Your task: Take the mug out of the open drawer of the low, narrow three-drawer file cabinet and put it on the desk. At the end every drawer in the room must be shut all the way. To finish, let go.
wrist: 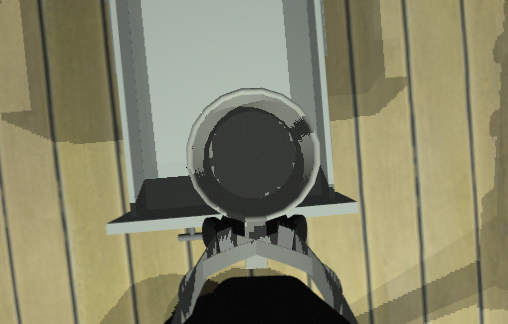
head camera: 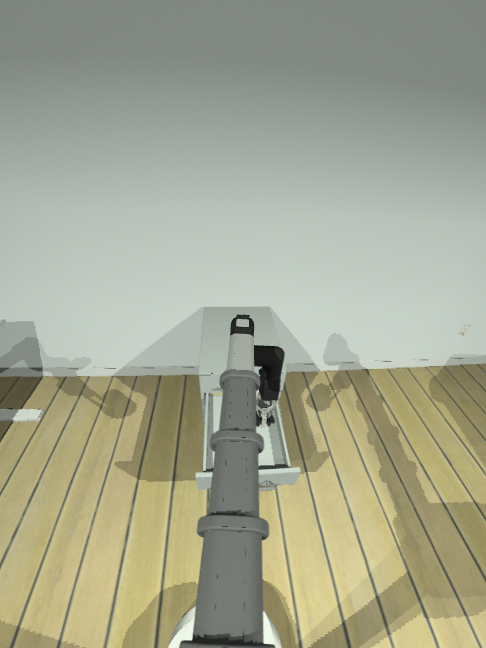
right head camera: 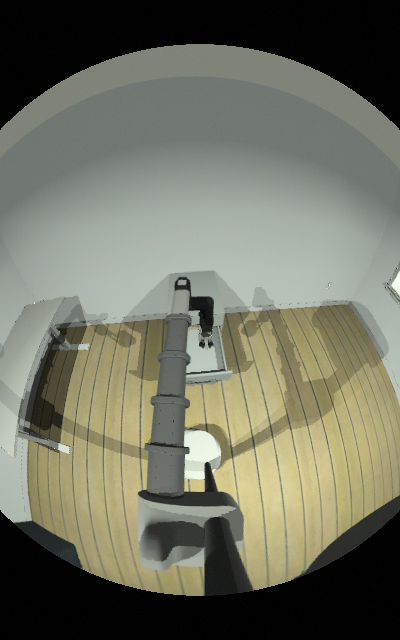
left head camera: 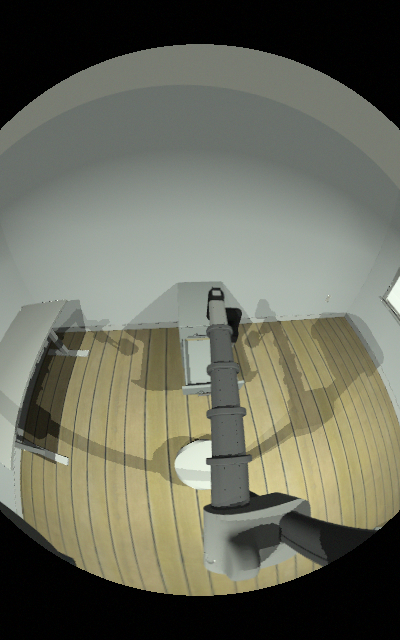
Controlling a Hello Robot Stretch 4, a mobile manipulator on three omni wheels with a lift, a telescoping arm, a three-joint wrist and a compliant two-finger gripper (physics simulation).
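Note:
The mug (wrist: 253,152) is upright, seen from above in the wrist view, with its round rim over the front part of the open drawer (head camera: 279,476) (left head camera: 192,389) (right head camera: 220,375) (wrist: 215,50). My gripper (head camera: 265,418) (right head camera: 205,344) (wrist: 254,225) is shut on the mug's handle and holds it above the drawer. The mug's body is hard to make out in the head views. The low file cabinet (head camera: 215,340) (left head camera: 192,302) (right head camera: 202,286) stands against the wall, its drawer pulled far out. The desk (left head camera: 30,335) (right head camera: 34,340) is at the left.
My telescoping arm (head camera: 234,471) (left head camera: 225,390) (right head camera: 172,375) reaches over the cabinet and hides part of the drawer. A desk leg (head camera: 20,415) (left head camera: 45,448) (right head camera: 47,443) lies low at the left. A dark object (right head camera: 45,540) stands at the lower left edge of the right head view.

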